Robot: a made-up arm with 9 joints. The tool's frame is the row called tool.
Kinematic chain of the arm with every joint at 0, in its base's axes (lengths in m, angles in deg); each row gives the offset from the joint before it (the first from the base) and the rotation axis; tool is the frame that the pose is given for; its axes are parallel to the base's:
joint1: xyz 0 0 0.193 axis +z
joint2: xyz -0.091 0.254 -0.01 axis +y
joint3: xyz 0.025 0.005 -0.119 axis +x
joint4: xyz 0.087 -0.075 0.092 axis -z
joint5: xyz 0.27 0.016 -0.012 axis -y
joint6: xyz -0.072 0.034 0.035 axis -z
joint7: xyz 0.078 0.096 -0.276 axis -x
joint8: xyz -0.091 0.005 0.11 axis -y
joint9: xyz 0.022 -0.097 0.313 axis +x
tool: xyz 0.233 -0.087 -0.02
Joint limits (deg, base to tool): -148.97..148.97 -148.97..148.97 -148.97..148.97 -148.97..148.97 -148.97..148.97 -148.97..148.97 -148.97..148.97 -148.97..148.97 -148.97..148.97
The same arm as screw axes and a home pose.
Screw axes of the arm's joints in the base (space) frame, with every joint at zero. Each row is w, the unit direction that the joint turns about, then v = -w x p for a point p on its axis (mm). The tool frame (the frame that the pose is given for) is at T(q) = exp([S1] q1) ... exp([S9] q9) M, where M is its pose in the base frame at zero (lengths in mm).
S1: w 0 0 1 v 0 0 0
S2: w 0 1 0 v -183 0 -91
S3: w 1 0 0 v 0 64 -259
S4: w 0 0 -1 v -184 21 0
S5: w 0 -1 0 v 144 0 -291
S6: w 0 0 -1 v -234 219 0
S7: w -1 0 0 v 0 97 330
S8: w 0 -1 0 v 13 0 -206
S9: w 1 0 0 v 0 326 -238
M: xyz 461 151 306 (mm) quaternion w x y z 1 0 0 0
Joint limits (rad, base to tool): -2.6..2.6 -2.6..2.6 -2.6..2.6 -2.6..2.6 -2.6..2.6 -2.6..2.6 -2.6..2.6 -2.6..2.6 -2.6..2.6

